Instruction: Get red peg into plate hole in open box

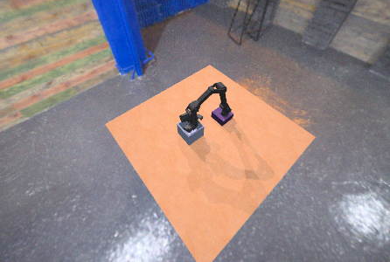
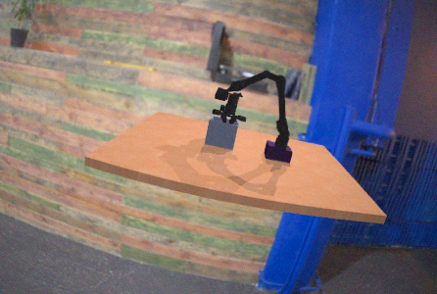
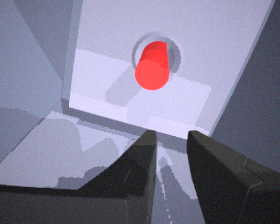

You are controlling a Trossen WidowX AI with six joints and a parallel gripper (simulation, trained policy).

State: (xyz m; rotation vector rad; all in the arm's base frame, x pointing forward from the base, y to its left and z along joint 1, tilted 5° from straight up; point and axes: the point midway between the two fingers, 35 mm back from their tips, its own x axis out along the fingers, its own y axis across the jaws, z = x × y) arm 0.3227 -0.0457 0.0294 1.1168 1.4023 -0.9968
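Right now the red peg is 4 cm below my gripper tip, 3 cm to the right of it and 2 cm ahead of it. Round my gripper tip: pale plate 4 cm below, 3 cm to the right, 1 cm ahead.
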